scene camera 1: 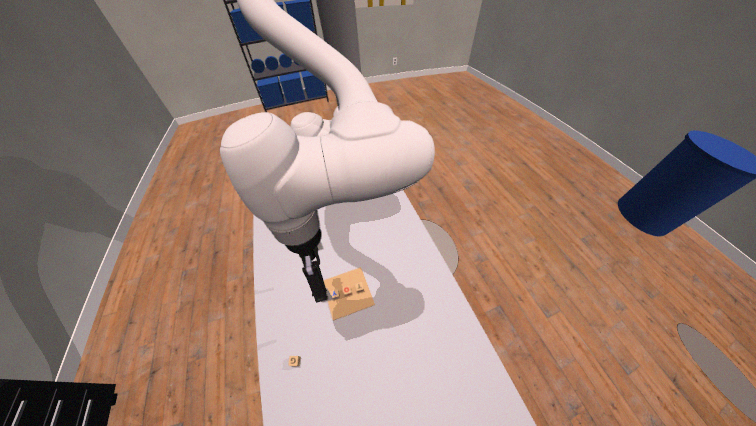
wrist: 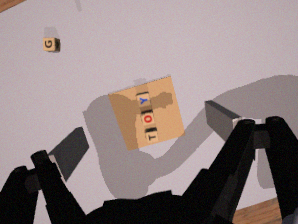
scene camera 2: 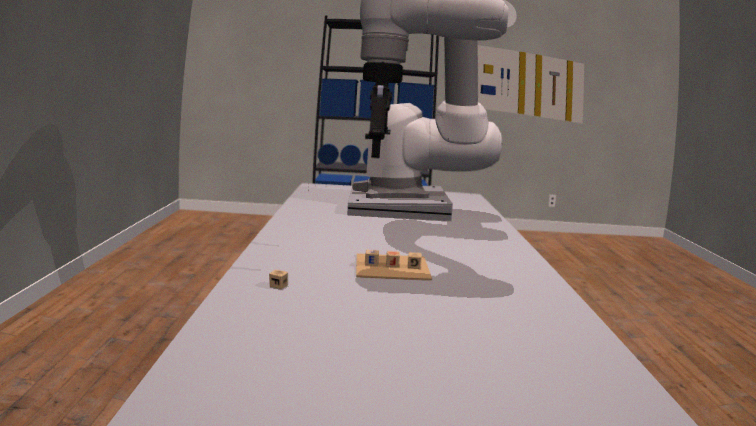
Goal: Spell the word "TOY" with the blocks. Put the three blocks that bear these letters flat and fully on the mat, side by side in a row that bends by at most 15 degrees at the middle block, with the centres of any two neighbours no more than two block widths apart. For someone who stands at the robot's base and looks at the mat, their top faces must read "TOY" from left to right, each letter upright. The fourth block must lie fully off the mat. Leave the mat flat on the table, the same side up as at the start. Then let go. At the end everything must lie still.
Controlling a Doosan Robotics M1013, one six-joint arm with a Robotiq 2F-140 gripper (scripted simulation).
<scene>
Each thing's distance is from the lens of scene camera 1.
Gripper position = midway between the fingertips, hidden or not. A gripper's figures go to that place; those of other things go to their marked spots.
gripper (scene camera 1: pixel 322 272): 0.62 m
tan mat (scene camera 1: pixel 345 305): 0.77 m
</scene>
